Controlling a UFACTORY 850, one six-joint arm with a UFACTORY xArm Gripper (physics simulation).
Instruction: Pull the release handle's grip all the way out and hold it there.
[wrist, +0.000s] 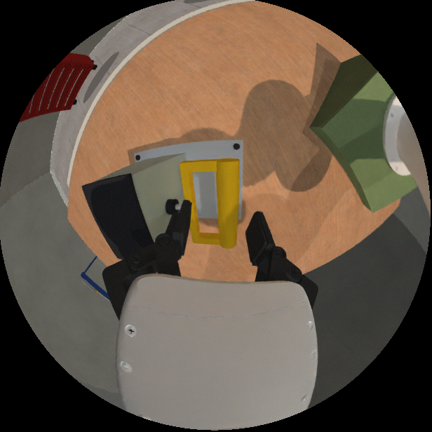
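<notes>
The release handle is a yellow frame with a thick round grip bar (228, 202) on its right side, in the middle of the wrist view. It stands at the right side of a pale green-grey housing (160, 192) with a black end, on a light grey base plate (210, 149). My gripper (220, 217) is partly open, with nothing held between its fingers. The left finger is by the frame's left bar, near a small black knob (172, 206). The right finger is to the right of the grip bar, with a gap between them.
The housing and plate are on a round-edged wooden table (190, 65). A green angular block (345, 130) stands at the right, by a pale round part of the arm (396, 135). A red slatted object (57, 87) is at the upper left. A blue-edged item (94, 286) shows at the lower left.
</notes>
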